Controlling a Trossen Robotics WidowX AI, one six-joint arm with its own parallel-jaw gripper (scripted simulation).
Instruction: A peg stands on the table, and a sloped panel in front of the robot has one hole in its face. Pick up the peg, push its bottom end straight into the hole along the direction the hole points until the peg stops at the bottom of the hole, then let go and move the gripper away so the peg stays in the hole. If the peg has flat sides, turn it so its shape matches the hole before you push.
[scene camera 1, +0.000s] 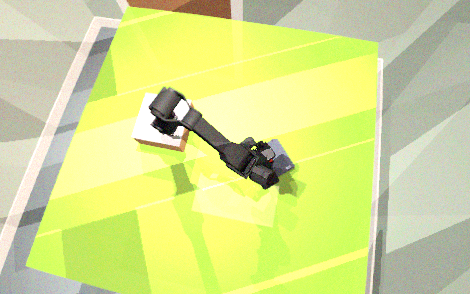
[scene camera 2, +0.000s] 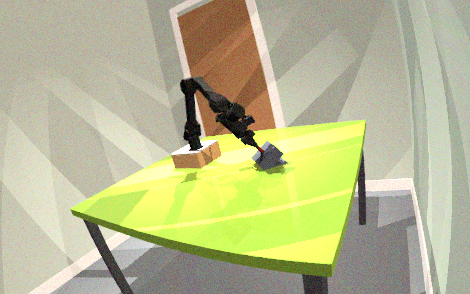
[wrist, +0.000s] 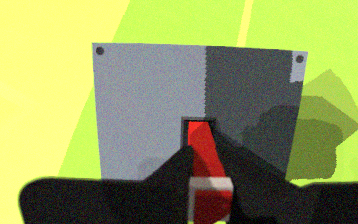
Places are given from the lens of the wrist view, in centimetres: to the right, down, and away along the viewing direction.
gripper (wrist: 202, 154): 1, 2, 11
sloped panel (wrist: 141, 91): -2, -1, 14
